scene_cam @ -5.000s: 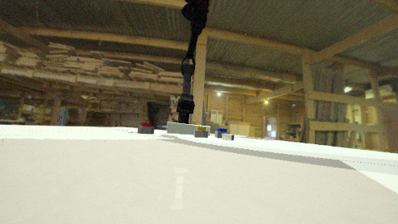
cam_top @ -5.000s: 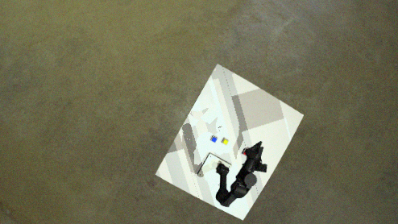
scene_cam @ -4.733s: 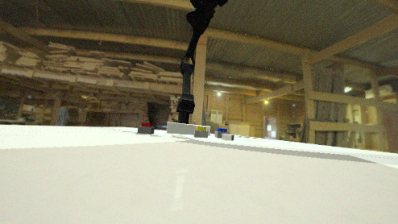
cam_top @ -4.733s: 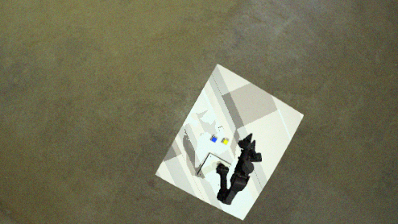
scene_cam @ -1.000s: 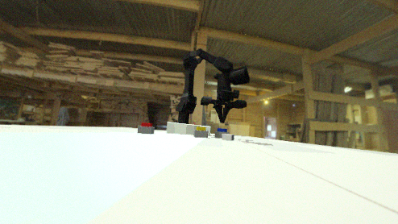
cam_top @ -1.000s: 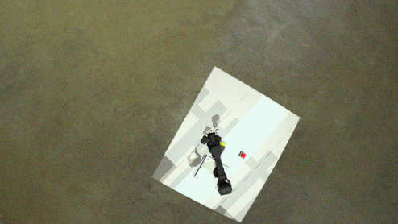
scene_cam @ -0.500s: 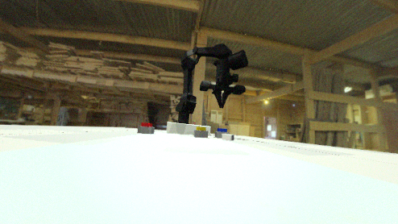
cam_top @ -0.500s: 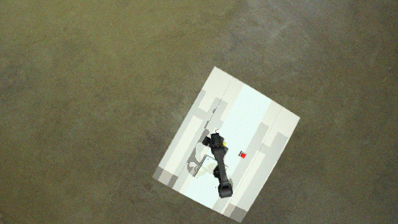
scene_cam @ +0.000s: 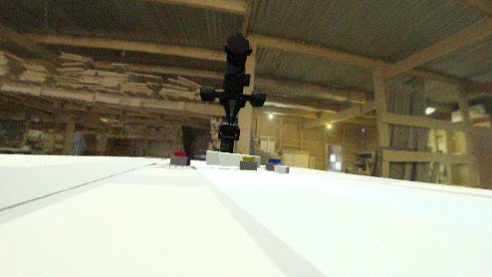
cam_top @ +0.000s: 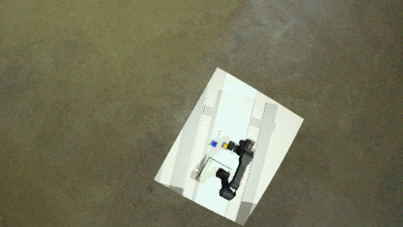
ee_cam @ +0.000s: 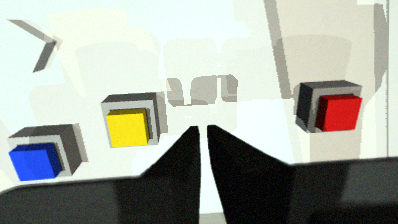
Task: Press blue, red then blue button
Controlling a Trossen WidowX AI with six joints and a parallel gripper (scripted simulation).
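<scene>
Now: gripper tip 80 mm past the blue button, 150 mm to the right of it and 90 mm above it. Round my gripper tip: small grey block (30 mm ahead, 150 mm to the left, 120 mm below); yellow button (40 mm behind, 60 mm to the left, 90 mm below).
</scene>
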